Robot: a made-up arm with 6 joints.
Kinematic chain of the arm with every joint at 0, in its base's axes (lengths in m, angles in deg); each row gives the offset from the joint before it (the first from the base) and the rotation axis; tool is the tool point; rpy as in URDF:
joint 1: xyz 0 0 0.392 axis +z
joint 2: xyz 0 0 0 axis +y
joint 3: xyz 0.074 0 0.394 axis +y
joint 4: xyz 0.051 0 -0.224 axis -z
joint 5: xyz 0 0 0 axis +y
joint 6: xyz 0.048 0 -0.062 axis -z
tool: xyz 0 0 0 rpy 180 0 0
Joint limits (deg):
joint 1: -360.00..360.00
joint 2: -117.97..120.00
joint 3: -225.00..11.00
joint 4: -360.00..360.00
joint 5: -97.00..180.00
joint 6: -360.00..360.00
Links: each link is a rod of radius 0.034 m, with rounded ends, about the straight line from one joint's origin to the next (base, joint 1, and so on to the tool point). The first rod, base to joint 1, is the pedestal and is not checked.
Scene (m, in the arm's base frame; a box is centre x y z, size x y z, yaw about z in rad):
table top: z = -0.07
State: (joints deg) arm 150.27 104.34 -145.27 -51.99 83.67 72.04
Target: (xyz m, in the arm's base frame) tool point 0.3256 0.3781 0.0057
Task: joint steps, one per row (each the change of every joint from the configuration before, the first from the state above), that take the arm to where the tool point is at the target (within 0.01 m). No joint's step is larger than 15 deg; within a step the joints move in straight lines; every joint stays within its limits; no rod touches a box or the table.
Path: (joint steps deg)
1: -13.49 -0.21 2.21 -0.46 2.39 0.00
2: -13.49 -0.22 2.21 -0.46 2.39 0.00
3: -13.49 -0.21 2.21 -0.46 2.39 0.00
4: -13.48 -0.22 2.21 -0.47 2.39 0.00
5: -13.49 -0.21 2.21 -0.46 2.40 0.00
6: -13.49 -0.22 2.20 -0.46 2.39 0.00
7: -13.49 -0.21 2.21 -0.46 2.39 0.00

